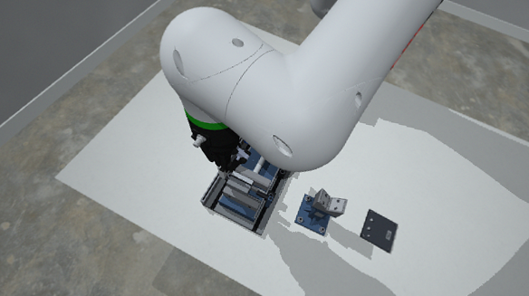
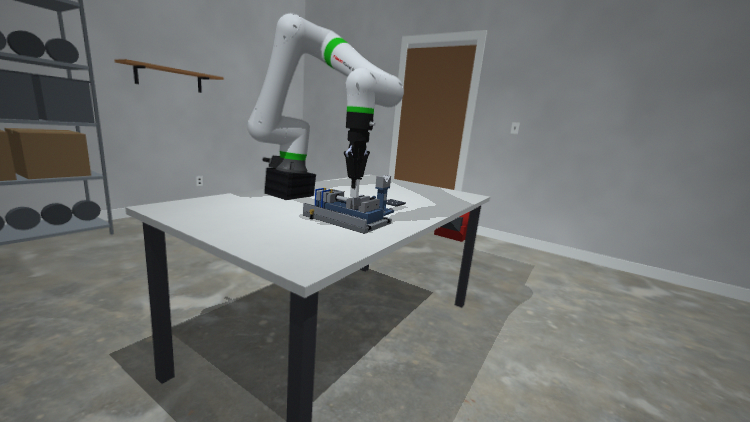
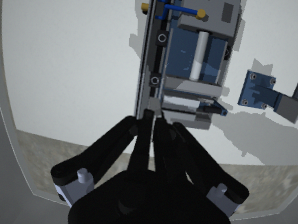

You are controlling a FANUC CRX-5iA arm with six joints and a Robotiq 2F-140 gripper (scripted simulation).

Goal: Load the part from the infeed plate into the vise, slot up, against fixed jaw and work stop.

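My hand is 5 cm to the right of the part and 5 cm above it. The rest, counted from my hand: air cylinder rod (9 cm behind, 7 cm to the left, 7 cm below); then vise (7 cm behind, 7 cm to the left, 11 cm below); then air cylinder (16 cm behind, 7 cm to the left, 7 cm below).
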